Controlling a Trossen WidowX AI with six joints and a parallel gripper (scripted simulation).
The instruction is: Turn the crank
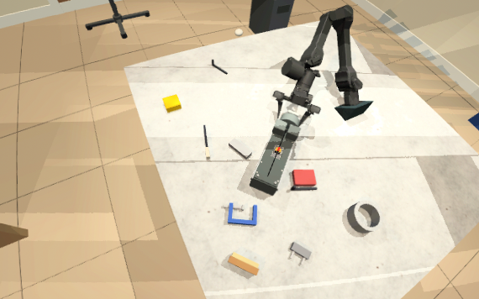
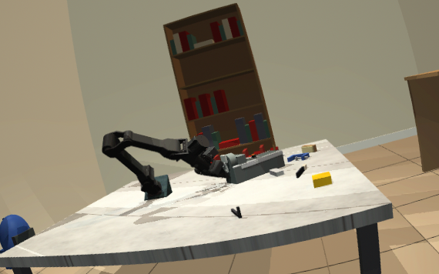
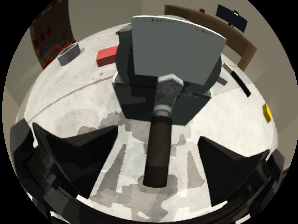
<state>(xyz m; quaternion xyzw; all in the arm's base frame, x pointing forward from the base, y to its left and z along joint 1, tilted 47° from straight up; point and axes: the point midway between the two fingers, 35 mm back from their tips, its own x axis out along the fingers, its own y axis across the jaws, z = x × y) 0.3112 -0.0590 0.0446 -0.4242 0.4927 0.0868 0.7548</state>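
The crank handle lies 2 cm behind my gripper tip, 2 cm above it and 1 cm to the right of it. Also, from my gripper tip: grey block 21 cm ahead, 3 cm below, 1 cm to the right; then red pointer 13 cm ahead, 9 cm to the left, 4 cm above; then red block 21 cm to the left, 8 cm ahead, 3 cm below.
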